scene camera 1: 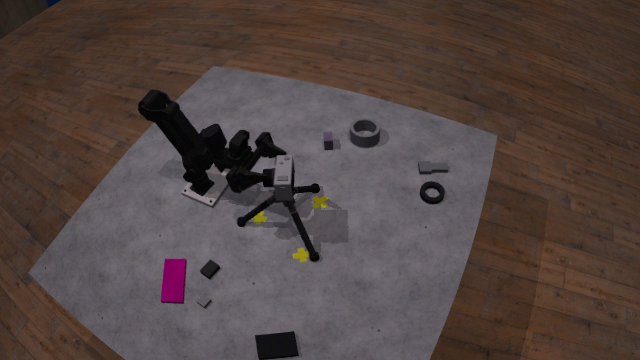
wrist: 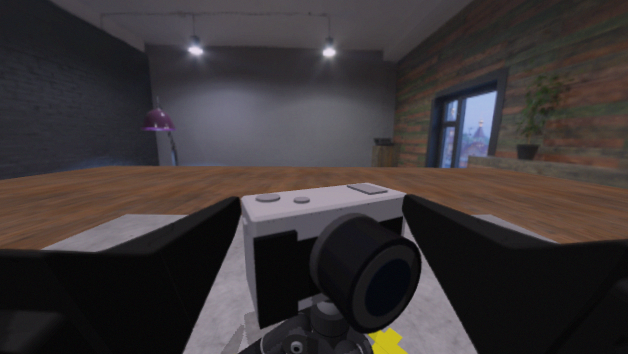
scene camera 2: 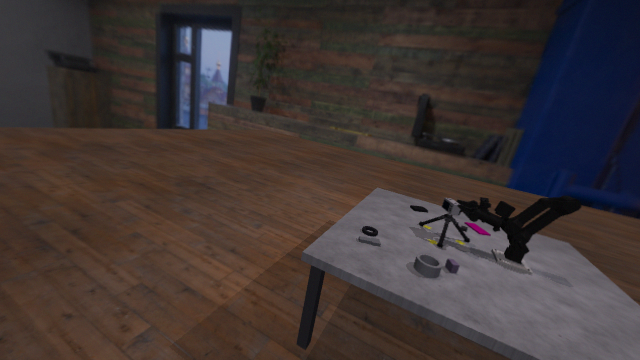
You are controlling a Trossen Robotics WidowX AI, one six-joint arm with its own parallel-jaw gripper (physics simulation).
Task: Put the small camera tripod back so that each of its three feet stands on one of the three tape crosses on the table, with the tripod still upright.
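Frame: origin at the arm's base, x ahead, y left, z up, level; metres.
Where they show: gripper, fingertip midpoint: (scene camera 1: pixel 277 165) (wrist: pixel 322 203) (scene camera 2: pixel 457 202); arm's base, origin of the base link: (scene camera 1: pixel 202 186) (scene camera 2: pixel 512 259).
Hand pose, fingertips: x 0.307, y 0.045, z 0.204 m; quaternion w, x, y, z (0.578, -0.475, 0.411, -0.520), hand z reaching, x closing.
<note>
Things, the pixels of their top centre, and the offset from my fingertips. Level surfaces: height alone.
- yellow cross, middle of its top: (scene camera 1: pixel 258 217) 0.074 m back, 0.037 m right, 0.217 m down
- third cross, middle of its top: (wrist: pixel 386 343) (scene camera 1: pixel 302 254) 0.107 m ahead, 0.079 m right, 0.217 m down
- table, its level: 0.218 m down
- grey ring, middle of its top: (scene camera 1: pixel 365 127) (scene camera 2: pixel 429 260) 0.021 m ahead, 0.414 m left, 0.169 m down
- purple block, middle of its top: (scene camera 1: pixel 328 136) (scene camera 2: pixel 453 262) 0.064 m back, 0.320 m left, 0.178 m down
- grey flat piece, middle of its top: (scene camera 1: pixel 433 166) (scene camera 2: pixel 369 239) 0.286 m ahead, 0.400 m left, 0.203 m down
- black ring, middle of its top: (scene camera 1: pixel 432 191) (scene camera 2: pixel 370 229) 0.325 m ahead, 0.299 m left, 0.202 m down
- magenta slab, middle of its top: (scene camera 1: pixel 173 279) (scene camera 2: pixel 477 228) 0.146 m back, 0.368 m right, 0.210 m down
- dark block, middle of its top: (scene camera 1: pixel 209 268) 0.076 m back, 0.268 m right, 0.203 m down
- black slab, middle of its top: (scene camera 1: pixel 276 344) (scene camera 2: pixel 419 207) 0.217 m ahead, 0.355 m right, 0.203 m down
The black tripod (scene camera 1: pixel 301 227) (scene camera 2: pixel 446 228) (wrist: pixel 328 320) stands upright and carries a silver-and-black camera (scene camera 1: pixel 283 173) (scene camera 2: pixel 452 206) (wrist: pixel 275 212). In scene camera 1, its left foot is left of one yellow cross (scene camera 1: pixel 259 217), its upper foot is above another cross (scene camera 1: pixel 320 202), and its lower foot is just right of the third cross (scene camera 1: pixel 301 255). My gripper (scene camera 1: pixel 276 165) (scene camera 2: pixel 460 205) (wrist: pixel 322 203) is open at the camera's lens side. In the wrist view, the camera appears between the spread fingers, ungripped; the tripod's feet are out of that view.
On the table (scene camera 1: pixel 390 280) (scene camera 2: pixel 500 290), a grey ring (scene camera 1: pixel 364 139) and a purple block (scene camera 1: pixel 328 141) are at the upper right. A grey flat piece (scene camera 1: pixel 432 167) and a black ring (scene camera 1: pixel 432 199) lie right. A magenta slab (scene camera 1: pixel 173 280), dark block (scene camera 1: pixel 210 269) and black slab (scene camera 1: pixel 276 345) lie lower.
</note>
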